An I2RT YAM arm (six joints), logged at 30 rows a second.
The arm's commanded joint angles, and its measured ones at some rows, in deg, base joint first. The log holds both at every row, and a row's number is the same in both.
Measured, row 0:
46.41 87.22 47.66 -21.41 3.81 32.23
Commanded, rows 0 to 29:
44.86 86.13 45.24 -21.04 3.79 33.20
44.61 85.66 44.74 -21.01 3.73 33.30
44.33 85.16 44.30 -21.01 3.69 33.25
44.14 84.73 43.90 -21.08 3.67 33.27
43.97 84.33 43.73 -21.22 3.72 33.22
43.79 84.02 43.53 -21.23 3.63 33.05
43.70 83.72 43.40 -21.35 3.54 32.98
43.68 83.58 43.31 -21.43 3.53 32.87
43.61 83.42 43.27 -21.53 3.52 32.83
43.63 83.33 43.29 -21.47 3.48 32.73
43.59 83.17 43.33 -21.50 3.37 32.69
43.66 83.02 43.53 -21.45 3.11 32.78
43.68 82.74 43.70 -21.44 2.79 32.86
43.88 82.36 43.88 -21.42 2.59 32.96
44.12 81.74 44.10 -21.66 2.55 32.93
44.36 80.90 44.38 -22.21 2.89 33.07
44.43 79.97 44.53 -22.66 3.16 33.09
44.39 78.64 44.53 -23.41 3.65 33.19
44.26 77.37 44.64 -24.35 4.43 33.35
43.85 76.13 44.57 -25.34 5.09 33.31
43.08 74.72 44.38 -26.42 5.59 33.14
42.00 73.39 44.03 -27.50 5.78 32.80
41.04 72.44 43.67 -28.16 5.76 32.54
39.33 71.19 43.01 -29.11 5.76 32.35
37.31 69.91 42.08 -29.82 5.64 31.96
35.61 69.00 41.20 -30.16 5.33 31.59
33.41 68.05 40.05 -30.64 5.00 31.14
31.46 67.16 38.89 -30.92 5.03 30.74
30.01 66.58 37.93 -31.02 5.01 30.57
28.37 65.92 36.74 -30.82 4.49 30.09
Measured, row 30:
31.29 67.22 39.55 -26.68 4.29 31.66
